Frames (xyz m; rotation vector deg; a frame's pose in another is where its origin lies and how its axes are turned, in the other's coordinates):
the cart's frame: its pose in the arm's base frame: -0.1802 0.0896 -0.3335 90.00 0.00 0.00
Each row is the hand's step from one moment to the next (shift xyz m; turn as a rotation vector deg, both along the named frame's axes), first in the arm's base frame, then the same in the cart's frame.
Working: the arm's base frame: its pose in the cart's frame: 0.1802 0.3335 0.0896 -90.00 0.00 0.00

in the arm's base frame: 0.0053 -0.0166 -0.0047 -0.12 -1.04 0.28
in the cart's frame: 0.0053 -0.0047 0.0166 -0.12 0.28 1.04
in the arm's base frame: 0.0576 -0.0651 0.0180 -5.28 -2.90 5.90
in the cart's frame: 0.0576 0.0180 0.0651 -5.28 5.90 2.90
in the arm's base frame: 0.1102 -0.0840 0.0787 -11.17 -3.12 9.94
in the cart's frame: 0.1102 0.0787 0.0840 -11.17 9.94 3.12
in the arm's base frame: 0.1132 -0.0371 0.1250 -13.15 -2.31 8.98
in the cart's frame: 0.1132 0.1250 0.0371 -13.15 8.98 2.31
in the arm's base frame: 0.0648 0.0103 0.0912 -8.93 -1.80 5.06
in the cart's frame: 0.0648 0.0912 -0.0103 -8.93 5.06 1.80
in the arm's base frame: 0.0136 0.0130 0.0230 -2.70 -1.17 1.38
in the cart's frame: 0.0136 0.0230 -0.0130 -2.70 1.38 1.17
